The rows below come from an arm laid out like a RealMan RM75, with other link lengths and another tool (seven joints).
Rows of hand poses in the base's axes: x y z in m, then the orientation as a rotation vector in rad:
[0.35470 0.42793 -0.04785 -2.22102 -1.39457 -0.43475]
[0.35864 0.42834 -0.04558 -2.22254 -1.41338 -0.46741]
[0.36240 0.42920 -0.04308 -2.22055 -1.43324 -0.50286]
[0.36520 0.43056 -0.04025 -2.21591 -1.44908 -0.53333]
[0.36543 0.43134 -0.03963 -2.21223 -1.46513 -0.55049]
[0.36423 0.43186 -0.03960 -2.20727 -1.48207 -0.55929]
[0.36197 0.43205 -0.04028 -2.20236 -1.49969 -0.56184]
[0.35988 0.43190 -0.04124 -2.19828 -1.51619 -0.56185]
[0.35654 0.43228 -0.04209 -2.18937 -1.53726 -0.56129]
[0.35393 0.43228 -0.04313 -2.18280 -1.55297 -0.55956]
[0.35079 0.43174 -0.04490 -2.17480 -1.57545 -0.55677]
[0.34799 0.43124 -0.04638 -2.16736 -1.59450 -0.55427]
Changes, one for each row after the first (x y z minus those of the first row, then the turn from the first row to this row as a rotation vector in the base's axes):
[0.00394 0.00041 0.00227 -0.00186 -0.02961 0.00260]
[0.00770 0.00127 0.00477 -0.00133 -0.06067 0.00677]
[0.01050 0.00263 0.00760 0.00155 -0.08626 0.01104]
[0.01073 0.00341 0.00822 0.00029 -0.10330 0.01756]
[0.00953 0.00393 0.00825 -0.00246 -0.11482 0.02677]
[0.00727 0.00412 0.00757 -0.00706 -0.12247 0.03751]
[0.00518 0.00397 0.00661 -0.01235 -0.12819 0.04775]
[0.00184 0.00435 0.00576 -0.01660 -0.13436 0.06268]
[-0.00077 0.00435 0.00472 -0.02020 -0.13815 0.07401]
[-0.00391 0.00381 0.00295 -0.02656 -0.14374 0.08953]
[-0.00671 0.00331 0.00147 -0.03161 -0.14830 0.10298]

